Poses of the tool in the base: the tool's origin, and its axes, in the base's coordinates. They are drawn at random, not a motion.
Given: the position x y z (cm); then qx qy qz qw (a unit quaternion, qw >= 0).
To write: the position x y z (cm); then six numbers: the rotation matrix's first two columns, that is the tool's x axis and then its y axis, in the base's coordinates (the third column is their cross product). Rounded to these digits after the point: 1 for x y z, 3 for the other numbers.
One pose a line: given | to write
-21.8, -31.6, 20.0, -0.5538, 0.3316, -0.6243, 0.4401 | -21.8, -31.6, 20.0, 0.001, -0.917, 0.400, 0.182, -0.393, -0.901
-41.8, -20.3, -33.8, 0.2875, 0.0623, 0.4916, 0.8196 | -41.8, -20.3, -33.8, 0.509, 0.842, 0.181, -0.770, 0.351, 0.533
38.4, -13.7, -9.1, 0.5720, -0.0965, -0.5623, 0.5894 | 38.4, -13.7, -9.1, 0.349, -0.773, -0.529, 0.552, -0.287, 0.783
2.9, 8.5, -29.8, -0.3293, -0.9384, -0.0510, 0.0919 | 2.9, 8.5, -29.8, -0.766, 0.609, 0.206, 0.627, 0.778, 0.035
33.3, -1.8, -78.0, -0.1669, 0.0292, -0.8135, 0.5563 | 33.3, -1.8, -78.0, -0.325, -0.915, 0.239, 0.895, -0.379, -0.233
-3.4, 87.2, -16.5, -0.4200, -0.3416, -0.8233, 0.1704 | -3.4, 87.2, -16.5, -0.589, 0.006, 0.808, 0.568, -0.709, 0.419
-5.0, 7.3, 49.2, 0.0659, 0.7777, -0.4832, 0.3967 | -5.0, 7.3, 49.2, -0.677, -0.281, -0.681, 0.486, 0.524, -0.699
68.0, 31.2, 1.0, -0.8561, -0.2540, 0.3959, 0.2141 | 68.0, 31.2, 1.0, 0.557, 0.604, -0.569, 0.265, -0.779, -0.568
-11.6, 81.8, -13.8, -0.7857, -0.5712, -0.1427, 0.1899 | -11.6, 81.8, -13.8, 0.307, 0.843, 0.441, 0.952, -0.275, -0.135
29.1, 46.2, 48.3, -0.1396, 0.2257, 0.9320, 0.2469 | 29.1, 46.2, 48.3, -0.839, 0.397, -0.372, -0.523, -0.776, 0.352
